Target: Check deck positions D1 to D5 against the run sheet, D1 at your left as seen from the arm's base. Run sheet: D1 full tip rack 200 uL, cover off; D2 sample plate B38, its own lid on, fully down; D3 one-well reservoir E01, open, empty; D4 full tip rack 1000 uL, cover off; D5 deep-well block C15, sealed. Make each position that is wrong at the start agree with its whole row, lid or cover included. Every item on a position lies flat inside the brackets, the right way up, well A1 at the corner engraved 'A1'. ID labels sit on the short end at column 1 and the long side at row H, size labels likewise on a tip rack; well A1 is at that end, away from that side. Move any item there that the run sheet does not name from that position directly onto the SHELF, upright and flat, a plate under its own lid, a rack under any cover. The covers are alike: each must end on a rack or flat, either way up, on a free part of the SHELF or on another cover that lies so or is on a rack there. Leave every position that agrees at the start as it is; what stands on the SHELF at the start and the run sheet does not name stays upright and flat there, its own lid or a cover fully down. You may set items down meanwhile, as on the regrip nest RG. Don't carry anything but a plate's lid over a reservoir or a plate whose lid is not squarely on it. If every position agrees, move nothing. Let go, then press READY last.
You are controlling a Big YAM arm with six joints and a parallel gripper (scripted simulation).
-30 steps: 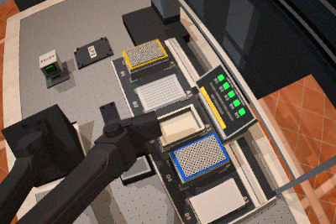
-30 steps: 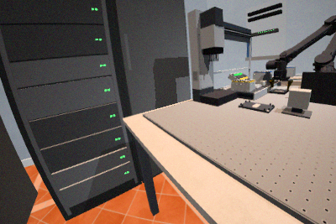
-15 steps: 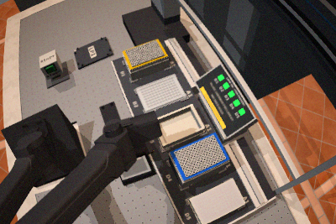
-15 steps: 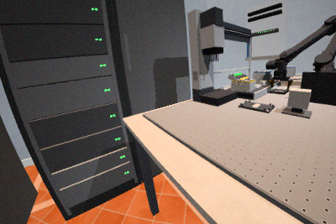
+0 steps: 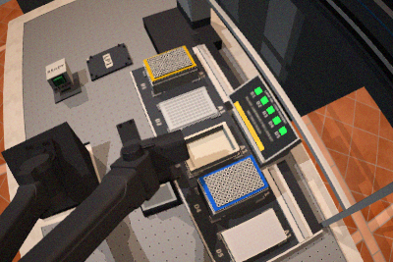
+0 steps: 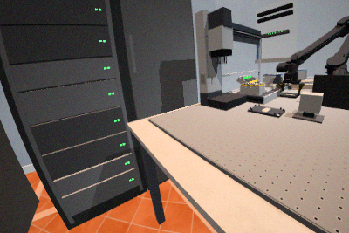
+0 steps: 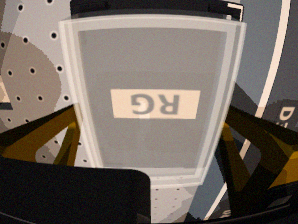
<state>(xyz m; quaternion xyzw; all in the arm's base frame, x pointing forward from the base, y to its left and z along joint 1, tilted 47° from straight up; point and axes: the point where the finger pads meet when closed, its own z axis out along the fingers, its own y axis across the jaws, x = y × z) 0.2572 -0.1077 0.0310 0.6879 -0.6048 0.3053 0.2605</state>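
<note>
My gripper is now 2 cm above the black regrip nest. From my hand the other things lie so: one-well reservoir 16 cm ahead, 3 cm to the left, 3 cm above; sealed block 18 cm ahead, 22 cm to the right, 5 cm above; blue-framed tip rack 18 cm ahead, 9 cm to the right, 9 cm above.
</note>
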